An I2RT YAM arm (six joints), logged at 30 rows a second.
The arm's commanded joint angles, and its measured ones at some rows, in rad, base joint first. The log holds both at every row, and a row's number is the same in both.
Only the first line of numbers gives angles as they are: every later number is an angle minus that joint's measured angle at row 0.
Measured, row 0:
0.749 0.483 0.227 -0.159 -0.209 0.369
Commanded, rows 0 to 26:
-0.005 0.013 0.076 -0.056 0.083 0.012
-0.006 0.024 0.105 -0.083 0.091 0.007
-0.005 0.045 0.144 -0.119 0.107 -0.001
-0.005 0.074 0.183 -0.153 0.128 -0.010
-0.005 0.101 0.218 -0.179 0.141 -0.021
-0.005 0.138 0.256 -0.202 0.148 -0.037
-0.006 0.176 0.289 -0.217 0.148 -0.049
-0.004 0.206 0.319 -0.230 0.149 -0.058
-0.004 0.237 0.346 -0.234 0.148 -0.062
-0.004 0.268 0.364 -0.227 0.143 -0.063
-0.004 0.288 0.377 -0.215 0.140 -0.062
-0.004 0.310 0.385 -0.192 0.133 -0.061
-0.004 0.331 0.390 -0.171 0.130 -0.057
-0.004 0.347 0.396 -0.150 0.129 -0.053
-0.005 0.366 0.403 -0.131 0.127 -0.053
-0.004 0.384 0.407 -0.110 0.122 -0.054
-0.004 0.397 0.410 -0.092 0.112 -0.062
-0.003 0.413 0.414 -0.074 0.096 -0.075
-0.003 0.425 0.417 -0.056 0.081 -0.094
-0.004 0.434 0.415 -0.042 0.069 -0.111
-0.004 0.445 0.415 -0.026 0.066 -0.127
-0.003 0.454 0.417 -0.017 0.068 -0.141
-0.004 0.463 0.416 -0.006 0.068 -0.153
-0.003 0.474 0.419 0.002 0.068 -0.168
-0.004 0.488 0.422 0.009 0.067 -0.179
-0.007 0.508 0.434 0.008 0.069 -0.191
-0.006 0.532 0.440 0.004 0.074 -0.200
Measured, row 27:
-0.001 0.498 0.398 -0.041 0.083 -0.143
